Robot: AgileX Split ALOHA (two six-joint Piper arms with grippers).
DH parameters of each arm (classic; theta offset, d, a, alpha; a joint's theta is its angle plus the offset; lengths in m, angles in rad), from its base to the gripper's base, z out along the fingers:
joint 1: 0 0.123 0 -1.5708
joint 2: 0.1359 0 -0.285 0
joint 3: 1.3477 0 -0.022 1.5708
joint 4: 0 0.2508 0 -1.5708
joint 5: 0 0 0.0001 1.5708
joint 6: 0 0.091 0 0
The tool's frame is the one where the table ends.
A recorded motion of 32 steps. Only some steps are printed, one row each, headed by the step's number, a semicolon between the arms.
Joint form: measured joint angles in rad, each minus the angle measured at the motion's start. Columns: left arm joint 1, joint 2, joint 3, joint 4, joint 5, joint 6; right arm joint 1, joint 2, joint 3, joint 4, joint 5, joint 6.
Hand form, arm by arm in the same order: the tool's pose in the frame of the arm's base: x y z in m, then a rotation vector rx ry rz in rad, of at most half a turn. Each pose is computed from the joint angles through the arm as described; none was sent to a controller.
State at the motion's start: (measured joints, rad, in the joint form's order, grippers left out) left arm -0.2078 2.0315 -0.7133 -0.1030 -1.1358 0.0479; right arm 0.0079 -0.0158 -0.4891 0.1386 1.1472 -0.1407
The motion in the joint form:
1: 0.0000 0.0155 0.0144 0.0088 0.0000 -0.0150; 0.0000 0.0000 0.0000 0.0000 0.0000 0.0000
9: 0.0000 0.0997 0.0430 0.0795 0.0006 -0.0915; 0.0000 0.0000 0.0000 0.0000 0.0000 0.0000
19: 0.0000 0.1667 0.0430 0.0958 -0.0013 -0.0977; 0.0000 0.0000 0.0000 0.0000 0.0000 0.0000
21: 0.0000 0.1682 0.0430 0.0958 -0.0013 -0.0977; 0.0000 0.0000 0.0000 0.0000 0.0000 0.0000
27: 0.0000 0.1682 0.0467 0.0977 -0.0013 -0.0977; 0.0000 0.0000 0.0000 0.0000 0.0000 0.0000
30: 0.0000 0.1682 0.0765 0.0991 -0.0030 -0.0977; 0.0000 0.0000 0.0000 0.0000 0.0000 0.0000
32: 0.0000 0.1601 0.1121 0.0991 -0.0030 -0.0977; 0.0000 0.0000 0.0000 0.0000 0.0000 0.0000
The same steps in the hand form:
1: 0.3452 -0.0648 0.1125 0.1066 1.6946 -0.0880; -0.0104 0.0114 0.2680 -0.1714 2.1117 0.0891
9: 0.3349 -0.0686 0.0784 0.1245 1.8082 -0.1664; -0.0104 0.0114 0.2680 -0.1714 2.1117 0.0891
19: 0.3310 -0.0692 0.0558 0.1409 1.8727 -0.1732; -0.0104 0.0114 0.2680 -0.1714 2.1117 0.0891
21: 0.3309 -0.0692 0.0553 0.1410 1.8742 -0.1731; -0.0104 0.0114 0.2680 -0.1714 2.1117 0.0891
27: 0.3299 -0.0691 0.0548 0.1432 1.8778 -0.1738; -0.0104 0.0114 0.2680 -0.1714 2.1117 0.0891
30: 0.3219 -0.0675 0.0509 0.1469 1.9058 -0.1719; -0.0104 0.0114 0.2680 -0.1714 2.1117 0.0891
32: 0.3127 -0.0656 0.0490 0.1491 1.9332 -0.1692; -0.0104 0.0114 0.2680 -0.1714 2.1117 0.0891

